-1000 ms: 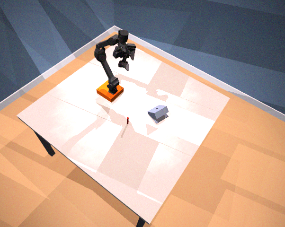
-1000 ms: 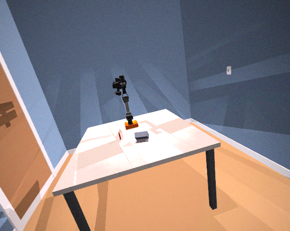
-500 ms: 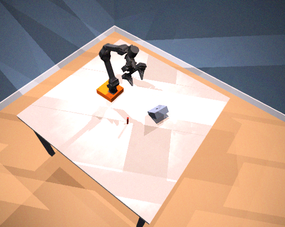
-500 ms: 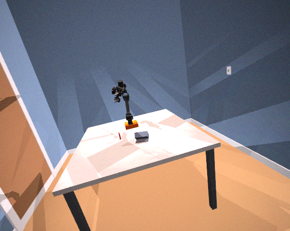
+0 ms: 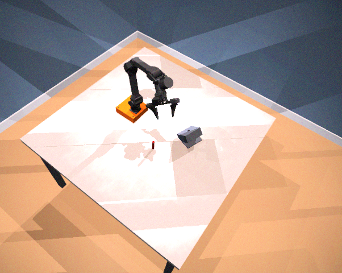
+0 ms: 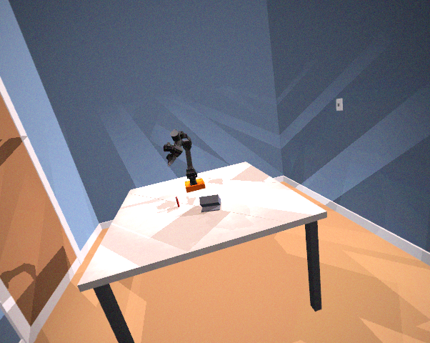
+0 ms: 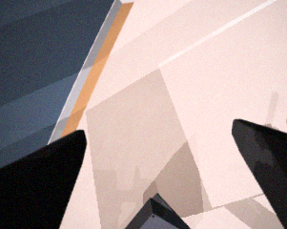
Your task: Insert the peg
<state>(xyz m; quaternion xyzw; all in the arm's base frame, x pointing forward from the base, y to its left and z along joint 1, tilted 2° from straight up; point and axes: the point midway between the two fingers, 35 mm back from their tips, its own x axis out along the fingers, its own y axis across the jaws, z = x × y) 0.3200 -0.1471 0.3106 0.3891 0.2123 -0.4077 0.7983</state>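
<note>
Now: gripper tip 29 cm above the round red peg, 6 cm past it and 2 cm to the left of it. From my gripper tip the other things lie so: grey sloped panel: 31 cm below, 20 cm to the left, 9 cm ahead.
</note>
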